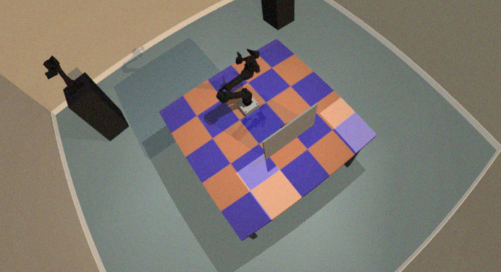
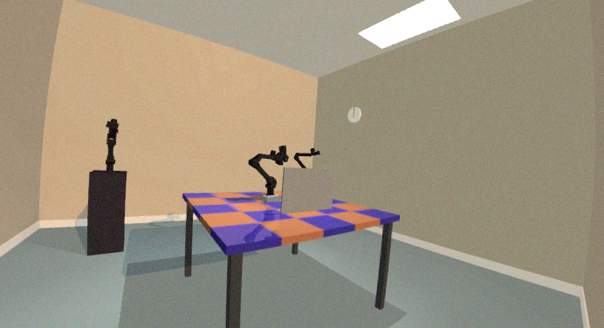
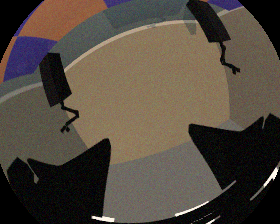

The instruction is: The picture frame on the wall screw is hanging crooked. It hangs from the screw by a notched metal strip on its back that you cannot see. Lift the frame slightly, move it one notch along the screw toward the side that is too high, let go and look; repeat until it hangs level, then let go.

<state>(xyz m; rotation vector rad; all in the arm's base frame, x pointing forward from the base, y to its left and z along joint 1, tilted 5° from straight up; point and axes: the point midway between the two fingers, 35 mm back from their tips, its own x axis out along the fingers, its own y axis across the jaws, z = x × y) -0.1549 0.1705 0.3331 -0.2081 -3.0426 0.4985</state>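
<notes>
Now: gripper tip 630 mm short of the picture frame, 230 mm above it and 100 mm to the left of it. Also, from my gripper tip: grey wall panel: 640 mm ahead, 240 mm below, 100 mm to the right.
</notes>
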